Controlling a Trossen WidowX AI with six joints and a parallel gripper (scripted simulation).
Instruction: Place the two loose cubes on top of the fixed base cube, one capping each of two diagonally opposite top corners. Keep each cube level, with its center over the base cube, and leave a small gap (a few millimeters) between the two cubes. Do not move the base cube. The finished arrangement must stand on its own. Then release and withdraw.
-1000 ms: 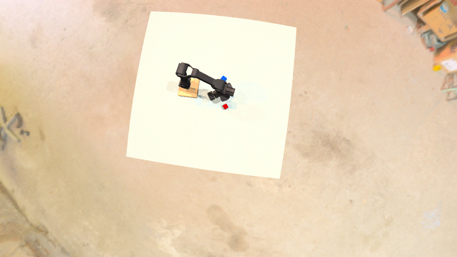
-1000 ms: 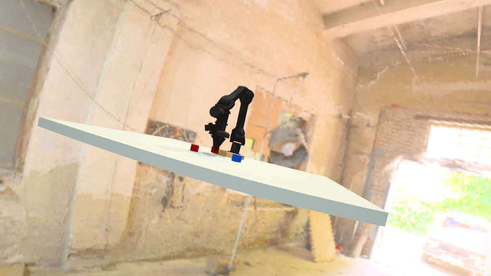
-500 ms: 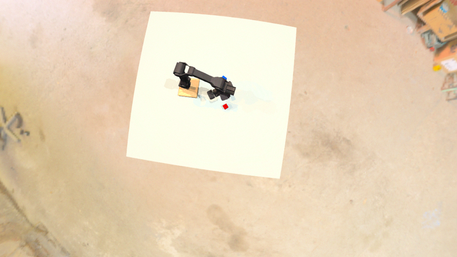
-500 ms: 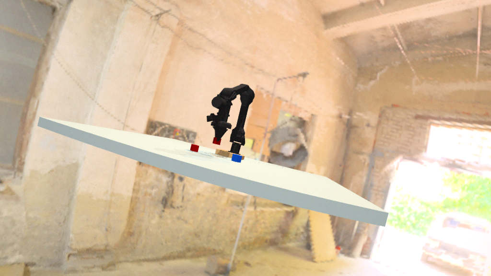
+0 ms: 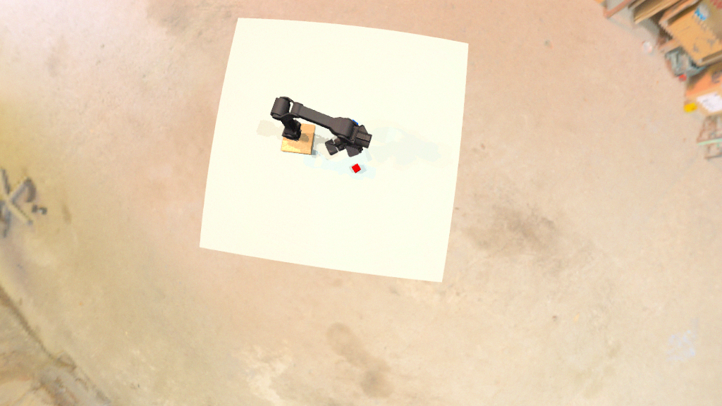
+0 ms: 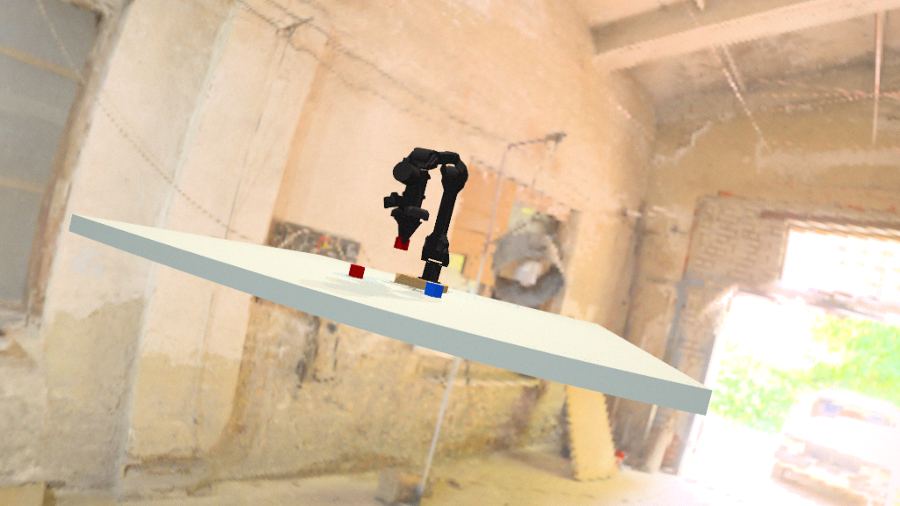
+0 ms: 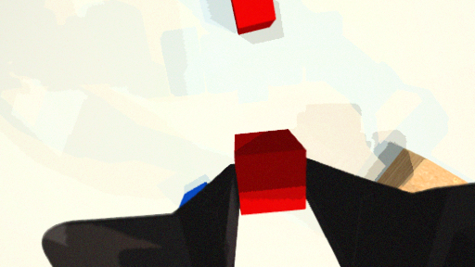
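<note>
My gripper tip is 12 cm to the right of the blue cube, 10 cm above it and 1 cm past it.
</note>
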